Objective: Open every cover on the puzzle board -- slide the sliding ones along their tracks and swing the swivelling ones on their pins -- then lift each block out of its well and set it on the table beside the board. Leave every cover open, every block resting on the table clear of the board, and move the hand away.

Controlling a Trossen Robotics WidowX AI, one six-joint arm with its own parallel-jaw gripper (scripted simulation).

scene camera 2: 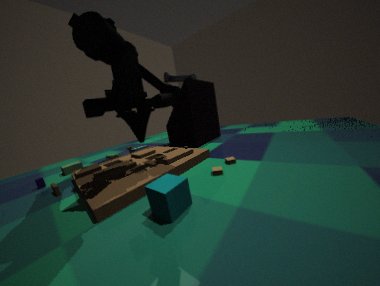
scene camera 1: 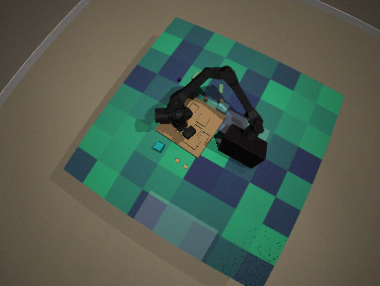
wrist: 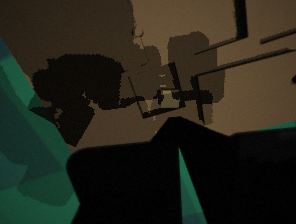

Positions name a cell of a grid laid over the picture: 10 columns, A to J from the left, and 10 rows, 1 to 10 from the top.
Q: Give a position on a brown puzzle board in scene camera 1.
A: F5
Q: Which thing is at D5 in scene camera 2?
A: The gripper.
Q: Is the gripper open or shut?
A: Shut.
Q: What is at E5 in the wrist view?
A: A brown puzzle board.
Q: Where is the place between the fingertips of the gripper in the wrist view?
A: F6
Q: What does the gripper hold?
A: Nothing.
